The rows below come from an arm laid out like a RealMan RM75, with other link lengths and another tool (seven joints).
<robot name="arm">
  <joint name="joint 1" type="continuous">
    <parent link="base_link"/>
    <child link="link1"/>
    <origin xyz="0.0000 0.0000 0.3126"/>
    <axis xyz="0 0 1"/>
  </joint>
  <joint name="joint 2" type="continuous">
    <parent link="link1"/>
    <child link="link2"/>
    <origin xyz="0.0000 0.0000 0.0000"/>
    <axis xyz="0 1 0"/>
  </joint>
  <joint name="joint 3" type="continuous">
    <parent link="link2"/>
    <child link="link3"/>
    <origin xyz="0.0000 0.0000 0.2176"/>
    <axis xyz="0 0 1"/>
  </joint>
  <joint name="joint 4" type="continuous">
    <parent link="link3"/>
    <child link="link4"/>
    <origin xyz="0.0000 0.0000 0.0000"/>
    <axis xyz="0 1 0"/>
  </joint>
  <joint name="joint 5" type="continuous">
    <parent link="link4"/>
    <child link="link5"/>
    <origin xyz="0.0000 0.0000 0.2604"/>
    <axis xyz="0 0 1"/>
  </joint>
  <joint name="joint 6" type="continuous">
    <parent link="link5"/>
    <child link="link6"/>
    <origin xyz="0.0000 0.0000 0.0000"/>
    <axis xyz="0 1 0"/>
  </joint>
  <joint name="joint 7" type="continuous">
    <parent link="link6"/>
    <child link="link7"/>
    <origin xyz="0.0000 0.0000 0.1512"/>
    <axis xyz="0 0 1"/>
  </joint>
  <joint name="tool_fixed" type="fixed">
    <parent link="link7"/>
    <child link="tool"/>
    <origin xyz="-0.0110 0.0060 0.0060" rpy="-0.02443 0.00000 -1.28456"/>
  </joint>
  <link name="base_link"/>
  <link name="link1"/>
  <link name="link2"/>
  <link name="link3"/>
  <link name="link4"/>
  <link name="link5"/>
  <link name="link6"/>
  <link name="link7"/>
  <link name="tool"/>
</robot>
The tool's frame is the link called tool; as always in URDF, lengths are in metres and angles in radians. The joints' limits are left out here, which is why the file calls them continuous.
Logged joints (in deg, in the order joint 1, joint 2, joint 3, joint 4, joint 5, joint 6, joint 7), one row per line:
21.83 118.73 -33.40 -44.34 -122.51 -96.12 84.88
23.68 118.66 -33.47 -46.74 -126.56 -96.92 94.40
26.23 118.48 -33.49 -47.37 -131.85 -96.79 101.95
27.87 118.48 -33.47 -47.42 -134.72 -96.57 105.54
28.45 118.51 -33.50 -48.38 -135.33 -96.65 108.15
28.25 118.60 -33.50 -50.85 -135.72 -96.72 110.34
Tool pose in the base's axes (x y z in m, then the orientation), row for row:
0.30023 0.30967 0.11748 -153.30 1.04 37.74
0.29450 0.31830 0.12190 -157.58 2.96 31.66
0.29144 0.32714 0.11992 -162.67 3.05 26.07
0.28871 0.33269 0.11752 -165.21 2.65 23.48
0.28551 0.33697 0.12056 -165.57 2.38 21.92
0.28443 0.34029 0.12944 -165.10 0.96 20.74
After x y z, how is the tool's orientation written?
As angles about the fixed x, y, z axes (roll, pitch, yaw), in degrees.
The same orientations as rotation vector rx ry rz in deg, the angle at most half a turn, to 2 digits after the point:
-146.34 -49.66 13.19
-152.96 -42.52 12.53
-159.45 -36.23 9.86
-162.50 -33.26 8.14
-163.18 -31.16 7.39
-162.76 -29.60 5.26

